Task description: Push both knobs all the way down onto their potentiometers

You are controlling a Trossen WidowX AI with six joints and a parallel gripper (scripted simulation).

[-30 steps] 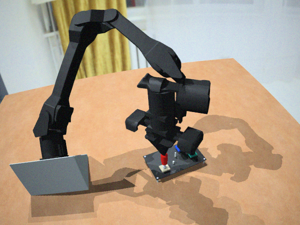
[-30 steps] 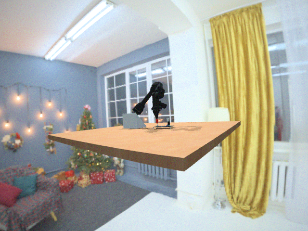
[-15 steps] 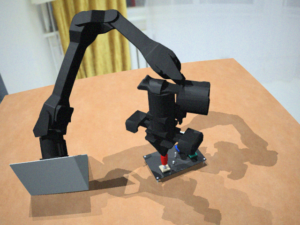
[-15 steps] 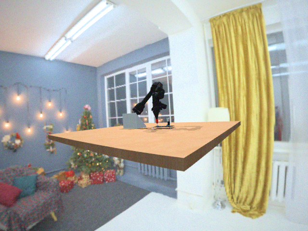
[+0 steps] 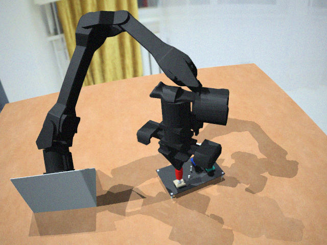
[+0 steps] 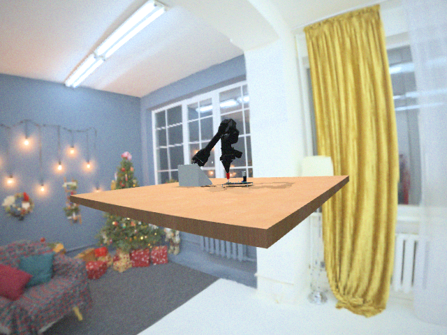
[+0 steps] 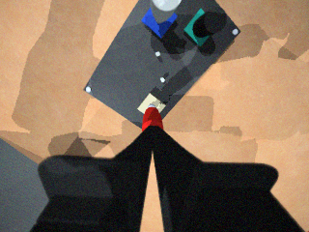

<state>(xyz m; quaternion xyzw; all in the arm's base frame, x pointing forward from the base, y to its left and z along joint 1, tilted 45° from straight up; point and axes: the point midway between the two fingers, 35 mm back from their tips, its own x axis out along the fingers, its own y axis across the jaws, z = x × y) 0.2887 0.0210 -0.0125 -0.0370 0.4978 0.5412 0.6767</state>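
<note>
Now: the red knob 20 mm below my gripper tip.
</note>
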